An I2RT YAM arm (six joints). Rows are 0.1 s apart.
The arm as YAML. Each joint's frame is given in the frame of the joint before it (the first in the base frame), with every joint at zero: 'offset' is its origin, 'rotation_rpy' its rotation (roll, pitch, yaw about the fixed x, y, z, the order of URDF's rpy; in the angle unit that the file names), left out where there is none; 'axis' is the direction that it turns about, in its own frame. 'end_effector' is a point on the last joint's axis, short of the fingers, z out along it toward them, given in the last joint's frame.
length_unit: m
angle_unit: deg
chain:
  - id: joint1
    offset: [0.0, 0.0, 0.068]
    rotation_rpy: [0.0, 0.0, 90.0]
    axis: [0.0, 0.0, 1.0]
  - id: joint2
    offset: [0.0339, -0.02, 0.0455]
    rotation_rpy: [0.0, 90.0, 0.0]
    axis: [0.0, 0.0, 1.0]
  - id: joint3
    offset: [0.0, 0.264, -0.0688]
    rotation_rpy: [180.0, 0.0, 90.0]
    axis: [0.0, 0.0, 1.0]
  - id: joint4
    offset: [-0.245, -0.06, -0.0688]
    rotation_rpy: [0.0, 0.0, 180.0]
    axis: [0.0, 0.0, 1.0]
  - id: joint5
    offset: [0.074, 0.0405, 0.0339]
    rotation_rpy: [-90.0, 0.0, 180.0]
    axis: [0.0, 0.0, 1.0]
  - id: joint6
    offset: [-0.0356, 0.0, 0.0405]
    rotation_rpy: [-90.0, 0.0, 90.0]
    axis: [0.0, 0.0, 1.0]
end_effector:
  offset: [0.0, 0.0, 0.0]
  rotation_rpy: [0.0, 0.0, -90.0]
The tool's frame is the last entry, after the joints.
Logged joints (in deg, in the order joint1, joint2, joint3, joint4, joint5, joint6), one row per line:
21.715, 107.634, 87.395, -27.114, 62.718, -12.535
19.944, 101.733, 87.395, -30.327, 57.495, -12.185
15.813, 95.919, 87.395, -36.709, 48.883, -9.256
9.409, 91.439, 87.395, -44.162, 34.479, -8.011
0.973, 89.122, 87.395, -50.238, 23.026, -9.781
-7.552, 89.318, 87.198, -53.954, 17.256, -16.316
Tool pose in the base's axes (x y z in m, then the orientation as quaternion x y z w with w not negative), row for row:
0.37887, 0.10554, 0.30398, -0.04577, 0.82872, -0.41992, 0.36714
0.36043, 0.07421, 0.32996, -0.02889, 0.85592, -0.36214, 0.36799
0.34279, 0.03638, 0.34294, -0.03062, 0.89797, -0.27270, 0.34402
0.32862, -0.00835, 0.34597, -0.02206, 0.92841, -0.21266, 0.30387
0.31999, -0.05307, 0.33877, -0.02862, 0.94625, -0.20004, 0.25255
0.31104, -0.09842, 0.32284, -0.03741, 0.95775, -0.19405, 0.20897
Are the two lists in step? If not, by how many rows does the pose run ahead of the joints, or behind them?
The pose runs 1 row ahead of the joints: the pose in row i belongs to the joints in row i + 1.
